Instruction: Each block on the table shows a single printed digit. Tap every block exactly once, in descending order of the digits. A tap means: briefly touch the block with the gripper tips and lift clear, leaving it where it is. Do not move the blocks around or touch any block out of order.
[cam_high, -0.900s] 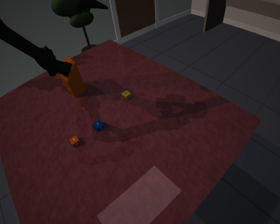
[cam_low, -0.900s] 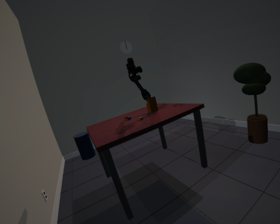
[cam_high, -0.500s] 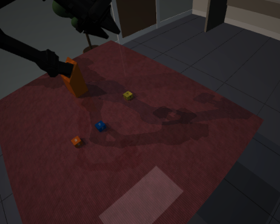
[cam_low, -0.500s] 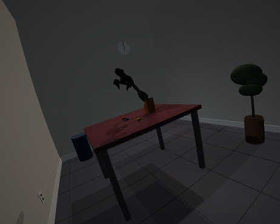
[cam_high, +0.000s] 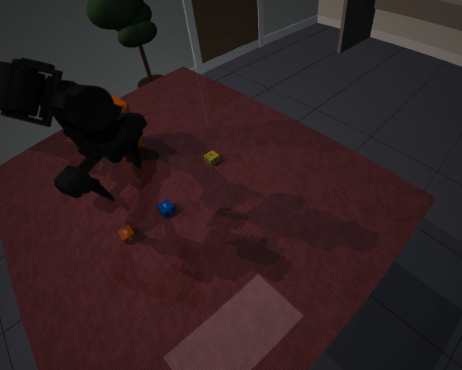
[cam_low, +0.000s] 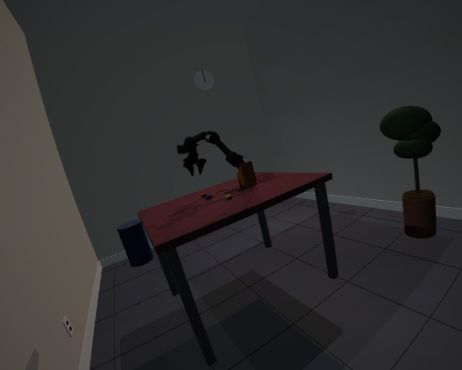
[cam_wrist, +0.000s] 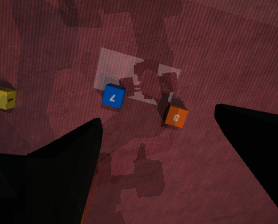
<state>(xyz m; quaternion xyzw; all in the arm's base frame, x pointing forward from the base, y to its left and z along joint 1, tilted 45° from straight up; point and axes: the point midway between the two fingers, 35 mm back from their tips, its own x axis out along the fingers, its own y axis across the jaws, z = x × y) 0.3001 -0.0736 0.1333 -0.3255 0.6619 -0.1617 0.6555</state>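
Right now my gripper tip is 2 cm past the blue block, 6 cm to the right of it and 16 cm above it. Round my gripper tip: orange block (4 cm behind, 5 cm to the right, 16 cm below); then yellow block (4 cm behind, 25 cm to the left, 16 cm below).
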